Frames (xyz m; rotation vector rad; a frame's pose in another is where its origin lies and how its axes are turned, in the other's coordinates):
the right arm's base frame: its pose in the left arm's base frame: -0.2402 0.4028 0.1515 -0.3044 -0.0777 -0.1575
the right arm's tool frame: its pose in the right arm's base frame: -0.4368 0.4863 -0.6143 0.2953 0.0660 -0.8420
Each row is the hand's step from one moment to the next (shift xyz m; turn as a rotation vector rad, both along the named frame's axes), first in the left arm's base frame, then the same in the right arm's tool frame.
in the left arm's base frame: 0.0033 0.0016 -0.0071 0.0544 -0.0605 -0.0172
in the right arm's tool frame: -0.0003 0.0028 -0.0075 0.0780 0.0093 -0.0274
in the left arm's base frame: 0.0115 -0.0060 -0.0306 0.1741 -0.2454 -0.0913
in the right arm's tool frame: 0.0078 0.0027 -0.0322 0.2884 -0.0031 -0.1251
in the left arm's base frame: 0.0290 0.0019 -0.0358 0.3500 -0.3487 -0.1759
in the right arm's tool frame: 0.0102 0.0210 -0.0398 0.4606 0.0751 -0.2393
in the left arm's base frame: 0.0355 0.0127 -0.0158 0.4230 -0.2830 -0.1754
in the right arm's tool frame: 0.0070 0.0346 -0.0207 0.4458 0.1718 -0.2480
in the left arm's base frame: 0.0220 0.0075 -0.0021 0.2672 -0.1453 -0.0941
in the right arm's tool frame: 0.0055 0.0221 -0.0052 0.2557 0.1290 -0.1391
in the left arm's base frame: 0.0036 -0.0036 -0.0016 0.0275 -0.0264 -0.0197
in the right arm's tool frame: 0.0048 0.0008 -0.0023 0.0347 0.0058 -0.0246
